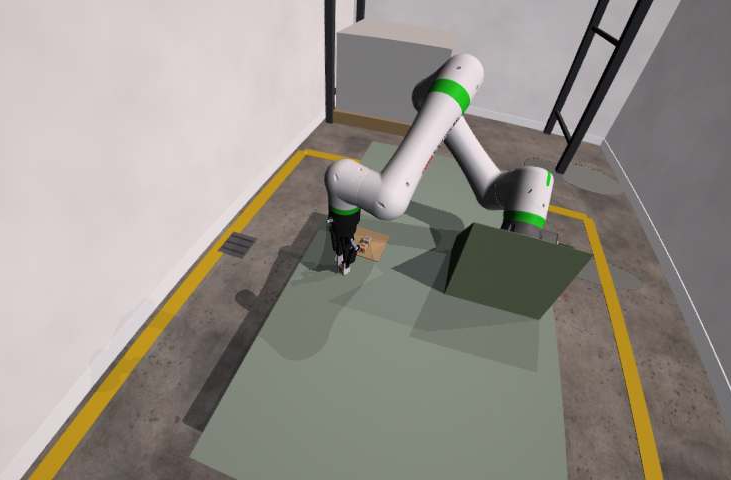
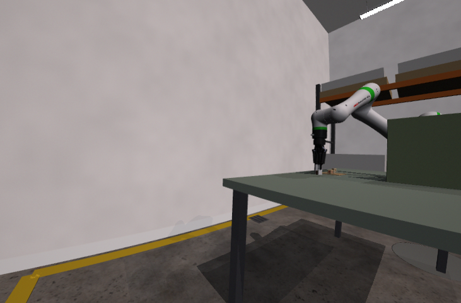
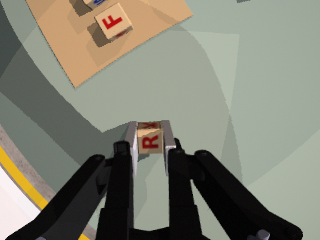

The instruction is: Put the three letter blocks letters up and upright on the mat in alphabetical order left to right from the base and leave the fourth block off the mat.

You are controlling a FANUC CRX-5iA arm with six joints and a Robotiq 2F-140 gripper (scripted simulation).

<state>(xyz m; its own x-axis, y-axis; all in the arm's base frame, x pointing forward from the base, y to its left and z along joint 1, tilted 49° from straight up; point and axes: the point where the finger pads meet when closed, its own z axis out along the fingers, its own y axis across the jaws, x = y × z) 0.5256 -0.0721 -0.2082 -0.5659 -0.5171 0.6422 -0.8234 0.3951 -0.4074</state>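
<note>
My hand is 2 cm above the R block. Also, from my hand: tan mat (4 cm behind, 15 cm to the right, 3 cm below).
</note>
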